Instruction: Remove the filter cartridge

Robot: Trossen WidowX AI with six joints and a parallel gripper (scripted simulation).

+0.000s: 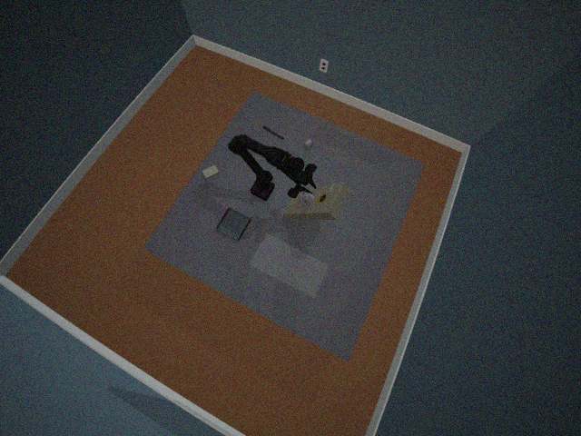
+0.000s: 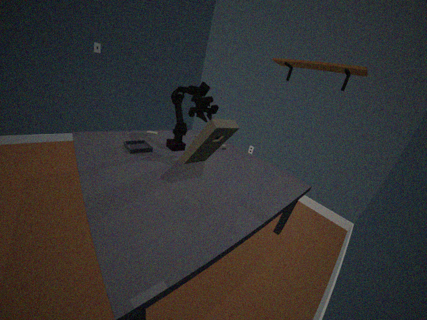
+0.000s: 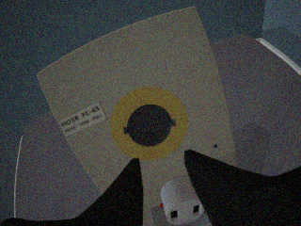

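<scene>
Right now the white round filter cartridge is 10 cm below my gripper tip and 2 cm behind it. The rest, counted from my gripper tip: cream service panel 12 cm below, 2 cm ahead; then small cream block 67 cm behind, 29 cm below, 3 cm to the right; then dark square tray 37 cm behind, 29 cm below, 27 cm to the right.
</scene>
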